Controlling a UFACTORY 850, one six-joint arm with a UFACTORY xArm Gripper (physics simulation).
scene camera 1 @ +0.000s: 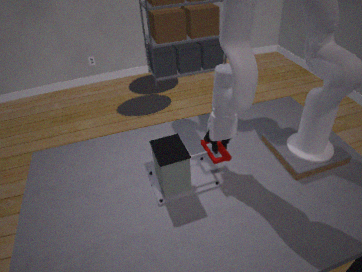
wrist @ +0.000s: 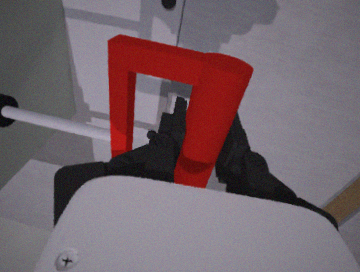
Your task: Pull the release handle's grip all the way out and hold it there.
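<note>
The release handle (scene camera 1: 221, 159) (wrist: 155, 59) is a red rectangular loop with a thick round grip (wrist: 216, 107) on its side away from the box. A thin pale rod (scene camera 1: 198, 155) (wrist: 60, 122) joins the loop to a pale green box (scene camera 1: 174, 178) (wrist: 30, 55) with a black top; a length of the rod shows between them. My gripper (scene camera 1: 220, 148) (wrist: 200, 120) is shut on the grip, one black finger inside the loop and the other outside it. The lower end of the loop is hidden by the gripper body in the wrist view.
The box stands on a pale base plate (scene camera 1: 204, 179) with dark bolts at its corners, on a grey mat (scene camera 1: 90, 210). The arm's pedestal (scene camera 1: 298, 171) is to the right. A shelf rack (scene camera 1: 148, 44) with boxes and bins stands by the back wall.
</note>
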